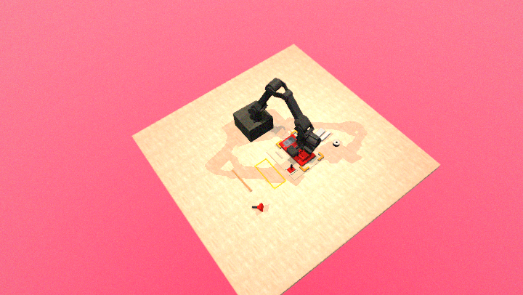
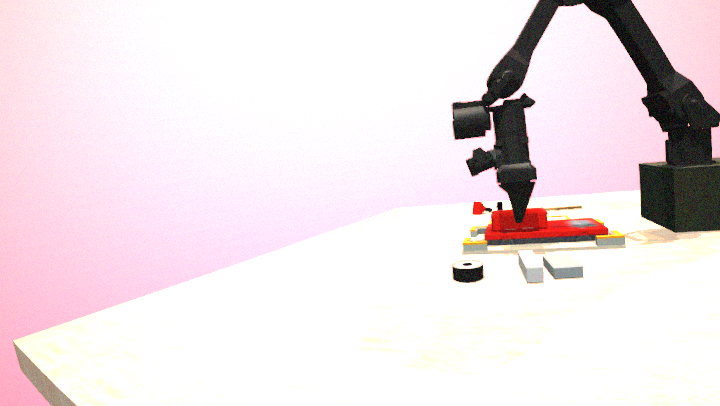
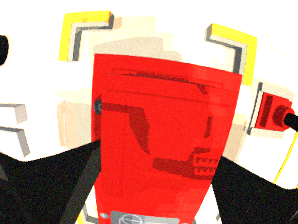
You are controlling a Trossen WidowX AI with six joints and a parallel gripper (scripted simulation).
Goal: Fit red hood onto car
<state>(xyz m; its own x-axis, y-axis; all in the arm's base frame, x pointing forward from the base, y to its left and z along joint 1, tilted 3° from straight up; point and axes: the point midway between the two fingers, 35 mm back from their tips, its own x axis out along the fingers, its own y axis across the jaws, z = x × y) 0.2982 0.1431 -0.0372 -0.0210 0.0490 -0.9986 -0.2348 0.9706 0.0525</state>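
The red hood lies 1 cm above my gripper tip. Round my gripper tip: wooden stick: 38 cm to the right, 4 cm below, 1 cm behind; then grey engine block: 1 cm below.
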